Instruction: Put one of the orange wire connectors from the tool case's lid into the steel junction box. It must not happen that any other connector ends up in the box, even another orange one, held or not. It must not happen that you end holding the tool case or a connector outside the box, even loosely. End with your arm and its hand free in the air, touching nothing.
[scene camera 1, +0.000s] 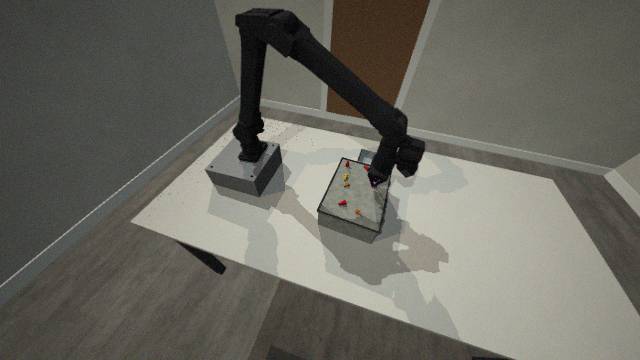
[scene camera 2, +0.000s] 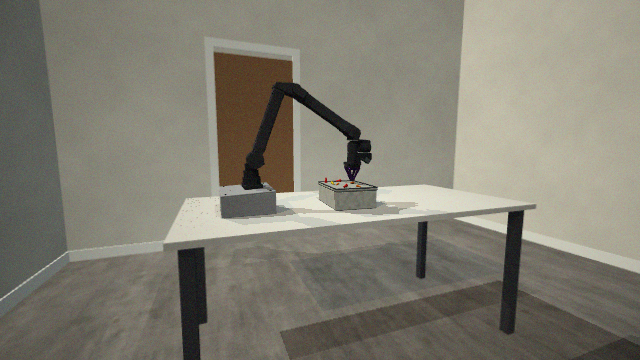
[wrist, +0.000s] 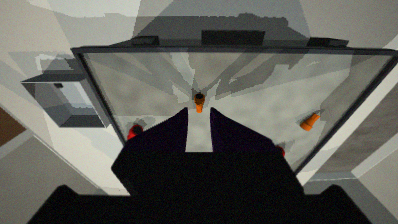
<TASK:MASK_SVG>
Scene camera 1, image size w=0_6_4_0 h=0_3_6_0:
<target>grey tool case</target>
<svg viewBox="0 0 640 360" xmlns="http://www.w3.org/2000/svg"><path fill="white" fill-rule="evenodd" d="M342 157L318 206L318 225L371 244L376 234L380 233L381 223L384 220L383 214L385 212L388 189L391 185L391 175L389 175L386 182L377 185L376 188L371 187L368 171L364 167L366 165L370 168L370 165Z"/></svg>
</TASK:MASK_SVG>
